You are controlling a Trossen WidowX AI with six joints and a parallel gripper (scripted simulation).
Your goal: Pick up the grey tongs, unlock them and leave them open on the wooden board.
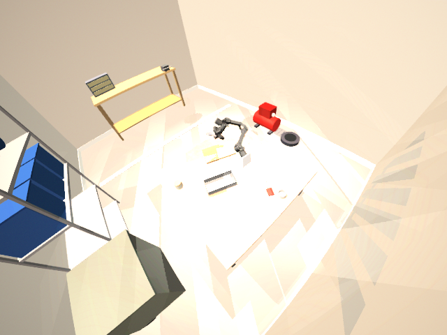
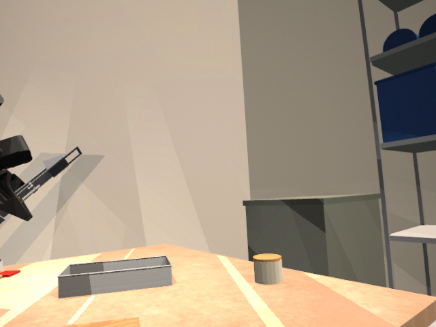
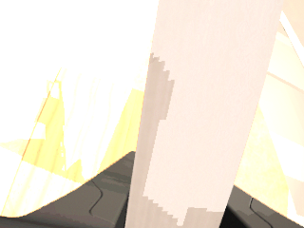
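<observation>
Right now my gripper tip is 22 cm above the wooden board and 2 cm past it. Round my gripper tip: wooden lid 60 cm ahead, 19 cm below, 2 cm to the left; grey roasting tin 34 cm to the left, 29 cm ahead, 20 cm below.
</observation>
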